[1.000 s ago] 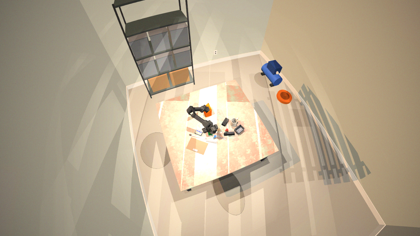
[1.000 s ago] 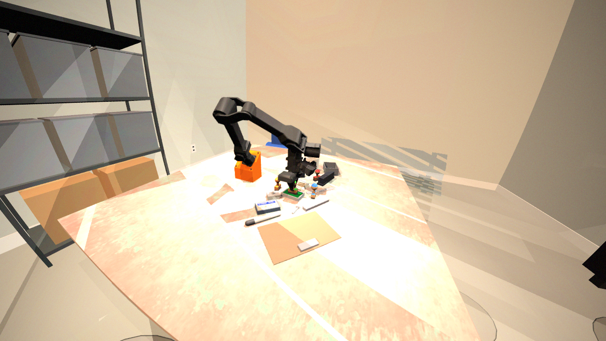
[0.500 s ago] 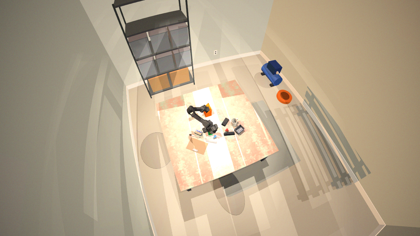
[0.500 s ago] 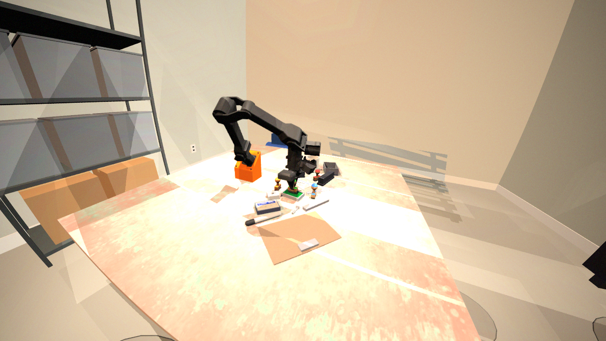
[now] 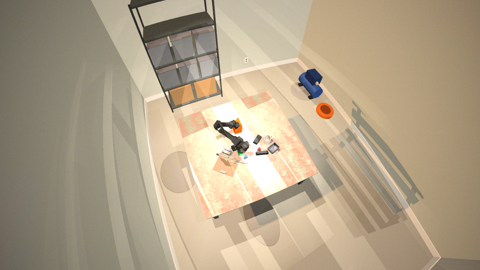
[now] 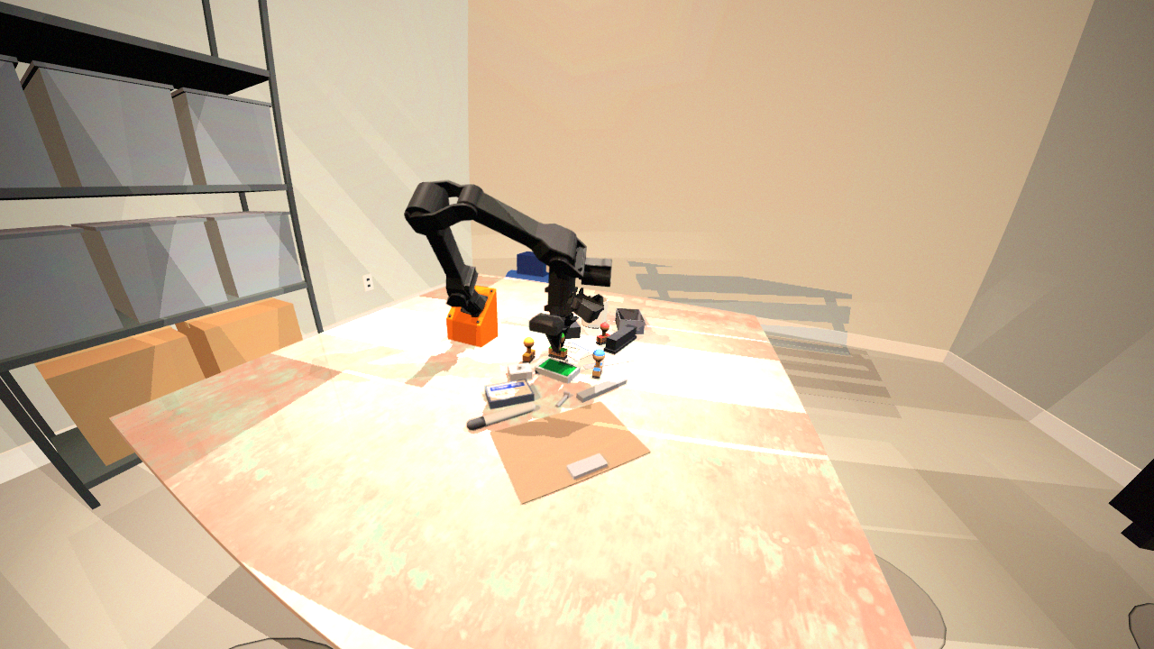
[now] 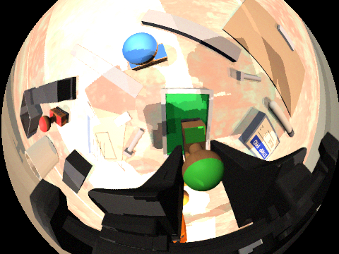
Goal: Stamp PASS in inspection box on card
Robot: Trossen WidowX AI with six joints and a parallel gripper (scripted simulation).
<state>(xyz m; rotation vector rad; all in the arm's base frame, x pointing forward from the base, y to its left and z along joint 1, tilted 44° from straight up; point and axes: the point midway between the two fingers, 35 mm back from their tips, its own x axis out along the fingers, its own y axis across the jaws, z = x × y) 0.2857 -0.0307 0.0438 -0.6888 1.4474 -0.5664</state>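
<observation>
Right now the green ink pad is 6 cm below my gripper tip. From my gripper tip the other things lie so: green-knobbed stamp: right at my gripper tip; blue-knobbed stamp: 9 cm ahead, 4 cm to the left, 4 cm below; grey bar: 12 cm ahead, 6 cm below, 2 cm to the right.
</observation>
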